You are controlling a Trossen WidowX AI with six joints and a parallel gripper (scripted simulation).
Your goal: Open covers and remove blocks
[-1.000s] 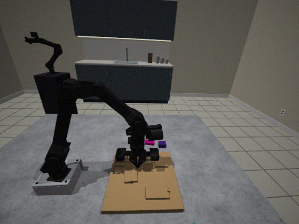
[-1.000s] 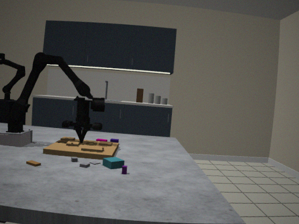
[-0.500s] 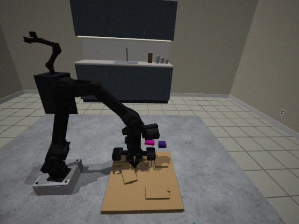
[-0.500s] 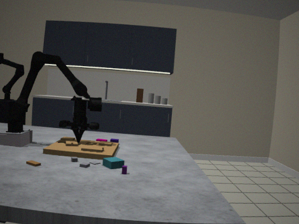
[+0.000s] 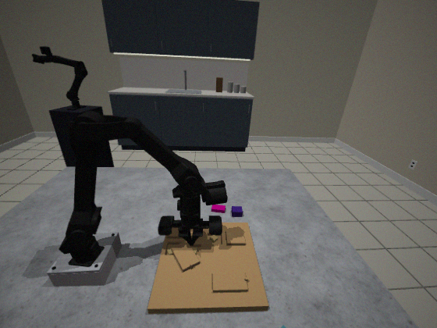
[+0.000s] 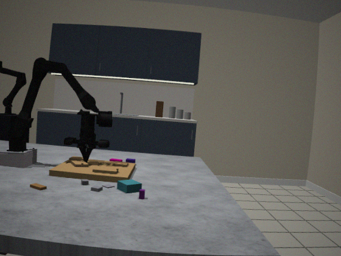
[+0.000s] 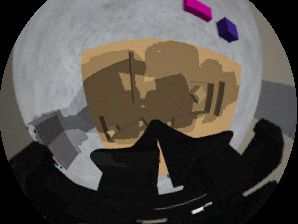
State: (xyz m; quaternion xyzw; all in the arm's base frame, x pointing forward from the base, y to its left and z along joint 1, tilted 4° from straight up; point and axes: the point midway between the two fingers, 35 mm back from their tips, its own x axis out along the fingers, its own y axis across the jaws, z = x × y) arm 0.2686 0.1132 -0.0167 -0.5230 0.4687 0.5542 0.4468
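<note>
My gripper tip is now 50 mm short of the tan puzzle board, 30 mm to the left of it and 10 mm above it. Round my gripper tip: purple block 200 mm to the left, 140 mm ahead, 10 mm below; then magenta block 220 mm to the left, 60 mm ahead, 20 mm below; then teal block 260 mm ahead, 240 mm to the right, 10 mm below.
</note>
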